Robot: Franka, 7 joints.
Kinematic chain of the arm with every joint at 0, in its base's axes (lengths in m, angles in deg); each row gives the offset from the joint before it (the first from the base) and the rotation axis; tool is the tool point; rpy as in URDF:
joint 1: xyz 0 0 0.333 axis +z
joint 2: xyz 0 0 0 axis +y
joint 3: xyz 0 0 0.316 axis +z
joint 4: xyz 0.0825 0 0 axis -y
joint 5: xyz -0.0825 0 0.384 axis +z
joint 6: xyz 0 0 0 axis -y
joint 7: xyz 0.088 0 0 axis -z
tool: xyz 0 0 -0.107 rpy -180 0 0
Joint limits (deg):
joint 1: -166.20..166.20
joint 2: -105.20..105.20
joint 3: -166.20..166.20
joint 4: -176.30..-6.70
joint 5: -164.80..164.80
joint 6: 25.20..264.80
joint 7: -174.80..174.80
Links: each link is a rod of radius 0.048 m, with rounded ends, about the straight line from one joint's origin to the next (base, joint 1, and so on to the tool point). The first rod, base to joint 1, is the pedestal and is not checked.
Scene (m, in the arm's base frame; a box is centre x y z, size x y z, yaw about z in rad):
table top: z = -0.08
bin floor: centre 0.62 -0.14 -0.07 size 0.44 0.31 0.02 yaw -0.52
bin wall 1: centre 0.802 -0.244 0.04 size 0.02 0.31 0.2 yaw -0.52
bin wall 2: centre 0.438 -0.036 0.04 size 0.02 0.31 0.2 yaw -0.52
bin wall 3: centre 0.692 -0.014 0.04 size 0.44 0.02 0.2 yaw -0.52
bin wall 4: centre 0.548 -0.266 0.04 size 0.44 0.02 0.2 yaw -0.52
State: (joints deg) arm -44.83 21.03 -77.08 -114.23 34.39 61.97 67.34
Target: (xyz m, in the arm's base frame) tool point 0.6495 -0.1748 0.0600
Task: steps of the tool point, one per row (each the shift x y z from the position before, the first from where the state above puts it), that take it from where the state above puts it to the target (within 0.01 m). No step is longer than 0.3 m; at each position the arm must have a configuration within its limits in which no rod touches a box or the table.
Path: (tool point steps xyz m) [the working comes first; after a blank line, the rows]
Joints at the target: 1.05 67.79 -29.30 -70.16 51.42 92.61 67.34
Straight joint move there: touches bin wall 4.

1: 0.1999 -0.0802 -0.0115
2: 0.2329 0.0165 -0.0291
3: 0.2149 0.1217 -0.0406
4: 0.1498 0.2081 -0.0434
5: 0.0081 0.0000 -0.0977
6: -0.0081 0.0001 -0.1003

